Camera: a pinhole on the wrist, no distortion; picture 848 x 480 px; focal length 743.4 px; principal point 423.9 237.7 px. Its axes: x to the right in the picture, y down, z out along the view. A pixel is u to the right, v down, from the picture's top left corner.
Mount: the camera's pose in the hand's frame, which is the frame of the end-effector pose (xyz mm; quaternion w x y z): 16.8 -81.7 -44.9 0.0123 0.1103 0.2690 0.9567
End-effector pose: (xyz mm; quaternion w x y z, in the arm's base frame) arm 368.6 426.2 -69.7 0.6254 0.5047 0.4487 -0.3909
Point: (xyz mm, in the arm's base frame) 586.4 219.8 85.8
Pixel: 774 42
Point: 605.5 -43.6 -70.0
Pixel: 503 364
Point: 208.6 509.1 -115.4
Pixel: behind the camera
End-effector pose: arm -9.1 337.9 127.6 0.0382 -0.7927 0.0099 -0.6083
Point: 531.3 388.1 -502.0
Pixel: outside the picture
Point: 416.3 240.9 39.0
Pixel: 572 352
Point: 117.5 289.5 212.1
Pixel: 214 124
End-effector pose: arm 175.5 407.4 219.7 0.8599 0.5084 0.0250 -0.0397
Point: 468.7 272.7 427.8
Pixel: 75 148
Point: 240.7 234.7 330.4
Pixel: 463 359
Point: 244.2 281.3 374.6
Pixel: 470 190
